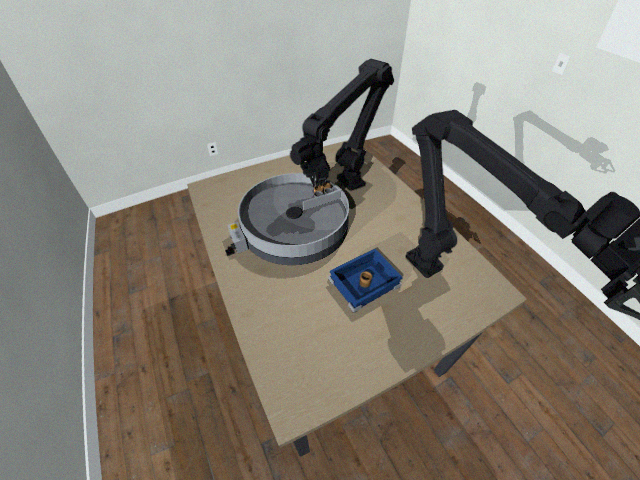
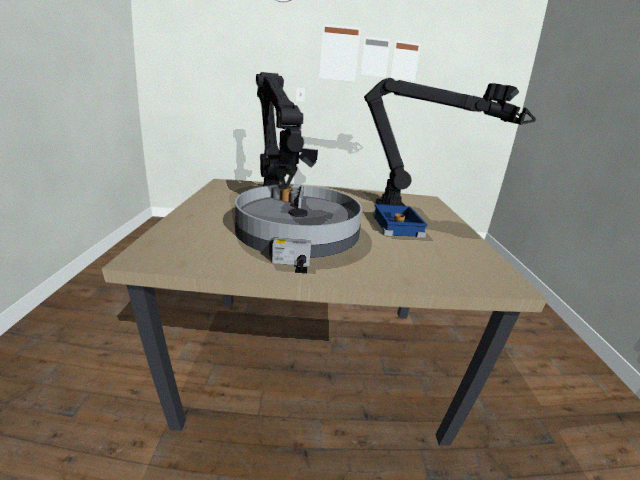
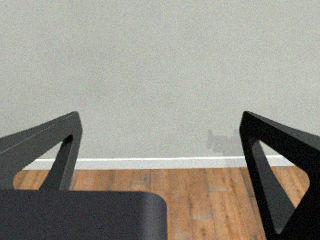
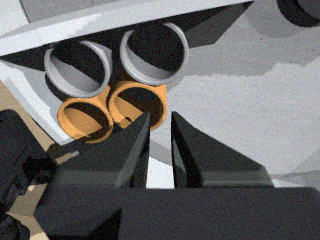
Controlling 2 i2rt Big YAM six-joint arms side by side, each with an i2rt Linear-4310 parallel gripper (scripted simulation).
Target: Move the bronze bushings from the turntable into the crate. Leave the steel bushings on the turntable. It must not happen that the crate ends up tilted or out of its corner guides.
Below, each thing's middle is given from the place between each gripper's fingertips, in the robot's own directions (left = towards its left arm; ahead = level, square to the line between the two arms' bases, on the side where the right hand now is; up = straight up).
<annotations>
Right now the blue crate (image 1: 347,275) is 20 mm ahead of my right hand, 430 mm to the left of it and 90 mm below it.
My left gripper is now 25 cm short of the blue crate, 56 cm to the left of it and 43 cm above it.
</annotations>
